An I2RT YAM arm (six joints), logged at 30 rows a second.
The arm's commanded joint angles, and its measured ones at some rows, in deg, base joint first. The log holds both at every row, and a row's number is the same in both.
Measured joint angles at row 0:
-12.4, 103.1, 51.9, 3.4, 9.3, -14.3
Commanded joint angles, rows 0 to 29:
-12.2, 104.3, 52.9, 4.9, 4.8, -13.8
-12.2, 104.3, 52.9, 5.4, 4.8, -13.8
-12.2, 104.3, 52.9, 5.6, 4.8, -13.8
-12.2, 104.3, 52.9, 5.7, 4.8, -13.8
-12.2, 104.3, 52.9, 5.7, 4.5, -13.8
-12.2, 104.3, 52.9, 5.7, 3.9, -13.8
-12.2, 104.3, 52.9, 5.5, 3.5, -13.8
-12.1, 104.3, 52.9, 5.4, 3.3, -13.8
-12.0, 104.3, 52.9, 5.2, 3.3, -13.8
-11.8, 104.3, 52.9, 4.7, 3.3, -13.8
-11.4, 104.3, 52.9, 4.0, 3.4, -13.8
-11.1, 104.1, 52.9, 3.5, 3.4, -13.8
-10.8, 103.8, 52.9, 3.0, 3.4, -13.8
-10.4, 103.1, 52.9, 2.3, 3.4, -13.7
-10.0, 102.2, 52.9, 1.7, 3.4, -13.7
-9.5, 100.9, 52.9, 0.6, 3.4, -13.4
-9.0, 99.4, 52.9, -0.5, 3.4, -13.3
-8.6, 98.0, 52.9, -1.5, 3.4, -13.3
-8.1, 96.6, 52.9, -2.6, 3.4, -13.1
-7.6, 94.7, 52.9, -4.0, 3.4, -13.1
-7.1, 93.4, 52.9, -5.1, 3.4, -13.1
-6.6, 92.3, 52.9, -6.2, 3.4, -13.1
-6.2, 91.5, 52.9, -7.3, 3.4, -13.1
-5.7, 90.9, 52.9, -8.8, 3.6, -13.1
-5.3, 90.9, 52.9, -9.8, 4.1, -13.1
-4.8, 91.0, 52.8, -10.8, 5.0, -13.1
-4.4, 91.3, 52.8, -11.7, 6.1, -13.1
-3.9, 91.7, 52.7, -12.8, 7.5, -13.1
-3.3, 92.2, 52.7, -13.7, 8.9, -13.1
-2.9, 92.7, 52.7, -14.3, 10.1, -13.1
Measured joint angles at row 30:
-4.1, 91.1, 52.2, -13.1, 6.2, -13.4
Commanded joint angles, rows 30 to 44:
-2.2, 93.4, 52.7, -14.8, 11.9, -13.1
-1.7, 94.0, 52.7, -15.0, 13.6, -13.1
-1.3, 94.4, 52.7, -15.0, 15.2, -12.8
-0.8, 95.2, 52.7, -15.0, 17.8, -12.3
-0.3, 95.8, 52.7, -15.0, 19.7, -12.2
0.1, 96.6, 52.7, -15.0, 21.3, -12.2
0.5, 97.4, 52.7, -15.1, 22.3, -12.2
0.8, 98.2, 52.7, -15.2, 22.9, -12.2
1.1, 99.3, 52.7, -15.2, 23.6, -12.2
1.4, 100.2, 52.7, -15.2, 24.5, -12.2
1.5, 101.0, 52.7, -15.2, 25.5, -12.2
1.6, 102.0, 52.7, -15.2, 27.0, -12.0
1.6, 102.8, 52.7, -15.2, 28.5, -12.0
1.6, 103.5, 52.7, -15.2, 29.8, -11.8
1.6, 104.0, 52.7, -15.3, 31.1, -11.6
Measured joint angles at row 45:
1.5, 100.9, 52.8, -14.6, 24.6, -12.9
